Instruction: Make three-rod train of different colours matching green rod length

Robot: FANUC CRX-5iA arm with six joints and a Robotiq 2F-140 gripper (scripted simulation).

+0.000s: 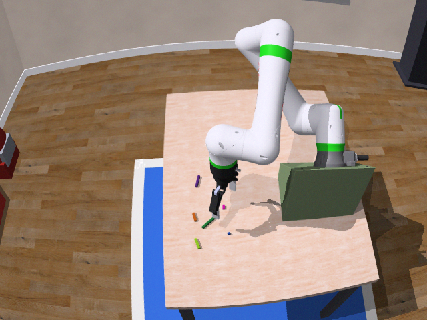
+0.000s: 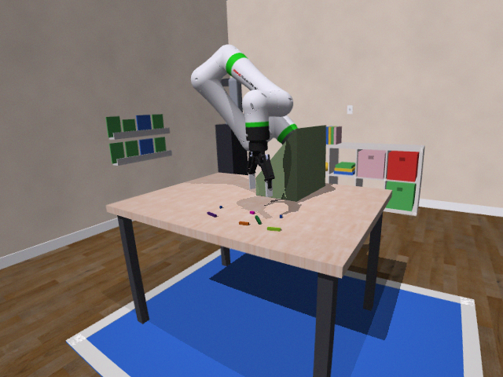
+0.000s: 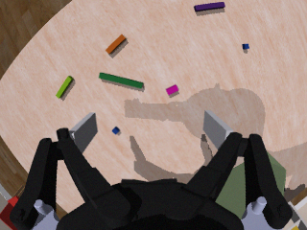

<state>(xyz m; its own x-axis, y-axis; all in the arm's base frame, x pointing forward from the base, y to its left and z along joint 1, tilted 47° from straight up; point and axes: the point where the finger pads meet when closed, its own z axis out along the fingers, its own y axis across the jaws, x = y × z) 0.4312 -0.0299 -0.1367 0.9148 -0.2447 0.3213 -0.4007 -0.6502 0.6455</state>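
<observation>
My gripper is now 50 mm to the left of the magenta rod and 110 mm above it. Also, from my hand: lime rod (100 mm ahead, 140 mm to the left, 110 mm below); orange rod (120 mm ahead, 10 mm to the left, 110 mm below); green rod (60 mm ahead, 30 mm to the left, 110 mm below).
</observation>
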